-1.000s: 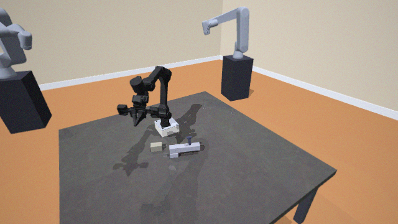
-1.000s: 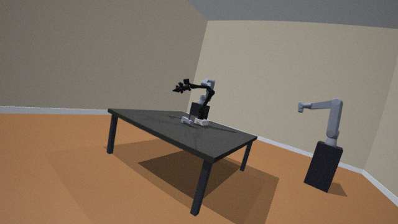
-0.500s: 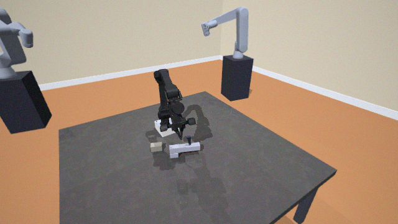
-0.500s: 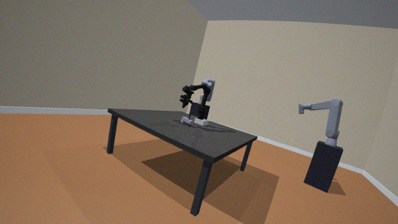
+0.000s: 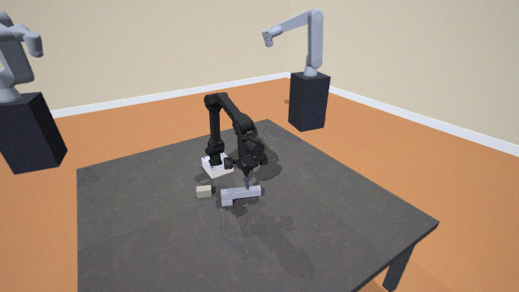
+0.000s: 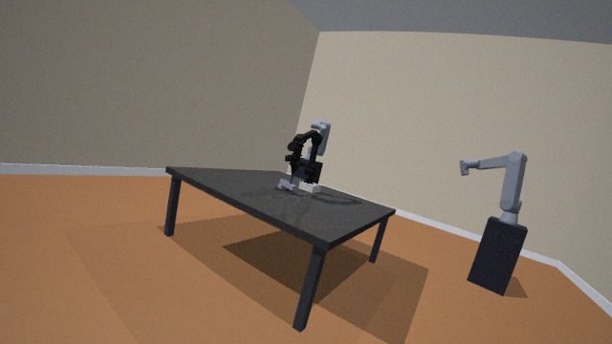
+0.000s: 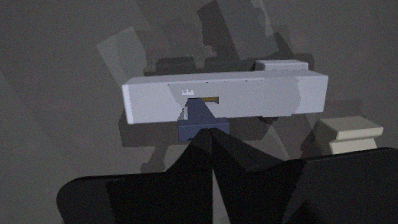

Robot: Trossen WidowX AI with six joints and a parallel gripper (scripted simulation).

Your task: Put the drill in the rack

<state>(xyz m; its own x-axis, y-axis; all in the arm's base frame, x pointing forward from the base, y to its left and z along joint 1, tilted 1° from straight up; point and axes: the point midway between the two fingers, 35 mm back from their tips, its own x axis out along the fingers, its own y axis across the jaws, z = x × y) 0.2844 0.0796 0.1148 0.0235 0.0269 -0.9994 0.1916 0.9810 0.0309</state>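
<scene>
Right now the small key is 40 mm below my gripper tip. From my gripper tip the other things lie so: drill: 10 mm behind, 50 mm to the right, 90 mm below; rack: 120 mm behind, 180 mm to the right, 120 mm below; grey housing block: 10 mm behind, 30 mm to the right, 100 mm below.
</scene>
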